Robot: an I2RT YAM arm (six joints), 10 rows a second.
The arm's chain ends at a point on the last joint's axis. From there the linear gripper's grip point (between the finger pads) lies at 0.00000 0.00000 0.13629 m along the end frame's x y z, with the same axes.
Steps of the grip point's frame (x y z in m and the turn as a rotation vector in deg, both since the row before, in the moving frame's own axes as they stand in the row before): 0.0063 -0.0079 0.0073 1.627 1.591 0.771; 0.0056 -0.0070 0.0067 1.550 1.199 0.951; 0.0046 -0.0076 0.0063 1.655 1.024 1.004; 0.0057 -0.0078 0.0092 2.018 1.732 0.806; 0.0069 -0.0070 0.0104 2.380 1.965 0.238; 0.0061 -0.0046 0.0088 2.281 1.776 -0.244; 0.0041 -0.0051 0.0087 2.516 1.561 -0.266; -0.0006 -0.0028 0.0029 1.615 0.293 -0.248; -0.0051 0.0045 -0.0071 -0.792 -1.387 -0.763
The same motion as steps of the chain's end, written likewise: 0.0025 -0.0041 0.0074 1.627 1.591 0.771; 0.0027 -0.0033 0.0068 1.550 1.199 0.951; 0.0021 -0.0037 0.0064 1.655 1.024 1.004; 0.0015 -0.0030 0.0093 2.018 1.732 0.806; 0.0022 -0.0014 0.0106 2.380 1.965 0.238; 0.0019 0.0008 0.0090 2.281 1.776 -0.244; 0.0004 0.0009 0.0089 2.516 1.561 -0.266; -0.0013 0.0010 0.0030 1.615 0.293 -0.248; -0.0018 0.0026 -0.0070 -0.792 -1.387 -0.763
